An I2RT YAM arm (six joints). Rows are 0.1 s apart.
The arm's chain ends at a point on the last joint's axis. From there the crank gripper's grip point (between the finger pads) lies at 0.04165 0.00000 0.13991 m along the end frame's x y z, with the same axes.
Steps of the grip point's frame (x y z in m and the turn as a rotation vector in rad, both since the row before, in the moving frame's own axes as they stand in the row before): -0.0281 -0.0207 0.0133 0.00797 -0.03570 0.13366; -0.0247 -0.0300 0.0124 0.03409 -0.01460 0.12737; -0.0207 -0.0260 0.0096 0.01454 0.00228 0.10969; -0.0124 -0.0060 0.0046 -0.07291 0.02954 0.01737; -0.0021 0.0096 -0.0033 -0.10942 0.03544 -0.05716; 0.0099 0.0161 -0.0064 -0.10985 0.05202 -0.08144
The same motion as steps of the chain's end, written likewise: -0.0228 -0.0248 0.0119 0.00797 -0.03570 0.13366; -0.0226 -0.0304 0.0118 0.03409 -0.01460 0.12737; -0.0209 -0.0285 0.0097 0.01454 0.00228 0.10969; -0.0164 -0.0169 0.0063 -0.07291 0.02954 0.01737; -0.0074 -0.0031 -0.0010 -0.10942 0.03544 -0.05716; 0.0022 0.0046 -0.0034 -0.10985 0.05202 -0.08144
